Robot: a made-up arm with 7 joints. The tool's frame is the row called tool. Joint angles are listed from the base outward.
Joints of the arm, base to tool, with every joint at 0 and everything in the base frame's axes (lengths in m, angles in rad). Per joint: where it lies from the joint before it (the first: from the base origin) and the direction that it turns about. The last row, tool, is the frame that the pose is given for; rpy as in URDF.
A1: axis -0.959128 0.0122 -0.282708 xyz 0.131 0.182 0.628
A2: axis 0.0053 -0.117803 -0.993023 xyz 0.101 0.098 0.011
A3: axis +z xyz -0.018 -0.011 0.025
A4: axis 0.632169 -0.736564 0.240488 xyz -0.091 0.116 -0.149
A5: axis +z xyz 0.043 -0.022 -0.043
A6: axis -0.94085 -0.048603 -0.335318 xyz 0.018 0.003 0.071
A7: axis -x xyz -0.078 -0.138 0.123
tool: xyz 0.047 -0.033 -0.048 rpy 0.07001 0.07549 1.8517
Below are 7 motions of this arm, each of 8 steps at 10 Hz.
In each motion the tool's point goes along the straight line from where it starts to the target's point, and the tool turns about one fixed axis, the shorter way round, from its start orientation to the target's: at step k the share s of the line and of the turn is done. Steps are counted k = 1, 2, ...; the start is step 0. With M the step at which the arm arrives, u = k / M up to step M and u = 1 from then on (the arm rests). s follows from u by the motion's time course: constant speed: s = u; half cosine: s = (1 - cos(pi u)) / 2; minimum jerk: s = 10 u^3 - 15 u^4 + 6 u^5.
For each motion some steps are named. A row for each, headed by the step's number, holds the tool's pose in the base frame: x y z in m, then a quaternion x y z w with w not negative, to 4 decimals.
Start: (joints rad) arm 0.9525 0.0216 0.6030 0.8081 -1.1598 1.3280 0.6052
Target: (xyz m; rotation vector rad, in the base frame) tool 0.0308 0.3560 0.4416 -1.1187 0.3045 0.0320
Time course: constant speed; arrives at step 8
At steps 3, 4, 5, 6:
3: 0.0611 0.3293 0.5749 -0.4098 0.5343 0.0410 0.7382
4: 0.0550 0.3347 0.5482 -0.4403 0.4617 0.0363 0.7692
5: 0.0490 0.3400 0.5216 -0.4675 0.3859 0.0313 0.7947
6: 0.0429 0.3453 0.4949 -0.4914 0.3072 0.0261 0.8145

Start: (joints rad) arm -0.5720 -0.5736 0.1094 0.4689 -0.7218 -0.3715 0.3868
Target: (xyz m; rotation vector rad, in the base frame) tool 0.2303 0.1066 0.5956 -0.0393 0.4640 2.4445
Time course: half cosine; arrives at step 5
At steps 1, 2, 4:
1: 0.1580 0.1774 0.4797 0.2086 -0.2906 0.8413 0.4052
2: 0.1780 0.1578 0.5117 0.1502 -0.1642 0.8922 0.3929
4: 0.2227 0.1141 0.5834 0.0096 0.1273 0.9336 0.3347

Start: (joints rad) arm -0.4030 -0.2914 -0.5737 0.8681 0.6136 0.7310 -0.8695
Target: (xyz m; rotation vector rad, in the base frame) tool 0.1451 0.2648 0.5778 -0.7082 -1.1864 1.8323
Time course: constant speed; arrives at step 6
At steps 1, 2, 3, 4, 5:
1: 0.0981 0.2635 0.6324 -0.1247 -0.5366 0.7395 0.3868
2: 0.1075 0.2637 0.6215 -0.1564 -0.5248 0.7390 0.3925
3: 0.1169 0.2640 0.6106 -0.1880 -0.5123 0.7375 0.3978
4: 0.1263 0.2643 0.5996 -0.2194 -0.4992 0.7352 0.4026
5: 0.1357 0.2645 0.5887 -0.2505 -0.4856 0.7320 0.4070

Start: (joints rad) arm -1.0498 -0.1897 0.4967 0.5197 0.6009 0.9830 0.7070
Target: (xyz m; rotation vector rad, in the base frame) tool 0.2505 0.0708 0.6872 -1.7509 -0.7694 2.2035
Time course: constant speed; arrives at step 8
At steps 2, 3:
2: 0.1599 0.0862 0.6497 -0.4927 -0.3535 0.6823 0.4083
3: 0.1750 0.0836 0.6560 -0.5142 -0.3408 0.6993 0.3612

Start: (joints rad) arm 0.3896 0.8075 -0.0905 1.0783 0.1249 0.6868 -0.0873
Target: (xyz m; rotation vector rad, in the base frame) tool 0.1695 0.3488 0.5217 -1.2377 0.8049 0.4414
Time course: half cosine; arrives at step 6
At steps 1, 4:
1: 0.0880 0.3108 0.4942 -0.5575 -0.0442 0.3283 0.7612
4: 0.1477 0.3386 0.5143 -0.5694 0.2581 0.2388 0.7431

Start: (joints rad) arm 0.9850 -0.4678 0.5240 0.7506 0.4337 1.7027 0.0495
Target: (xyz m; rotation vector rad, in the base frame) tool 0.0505 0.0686 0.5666 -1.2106 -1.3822 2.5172
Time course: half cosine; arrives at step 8
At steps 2, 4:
2: 0.0264 0.1702 0.6673 -0.6818 0.1889 0.6841 0.1773
4: 0.0364 0.1281 0.6256 -0.5990 -0.0809 0.7882 0.1161

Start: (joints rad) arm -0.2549 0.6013 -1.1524 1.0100 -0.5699 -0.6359 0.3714
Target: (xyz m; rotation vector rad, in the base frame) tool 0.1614 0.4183 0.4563 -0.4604 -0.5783 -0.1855
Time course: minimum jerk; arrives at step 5
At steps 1, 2, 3, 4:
1: 0.1754 0.3752 0.4275 -0.2679 -0.3814 -0.0052 0.8847
2: 0.1715 0.3871 0.4354 -0.2565 -0.3548 -0.0288 0.8986
3: 0.1661 0.4038 0.4466 -0.2398 -0.3164 -0.0619 0.9157
4: 0.1623 0.4156 0.4545 -0.2275 -0.2885 -0.0853 0.9261

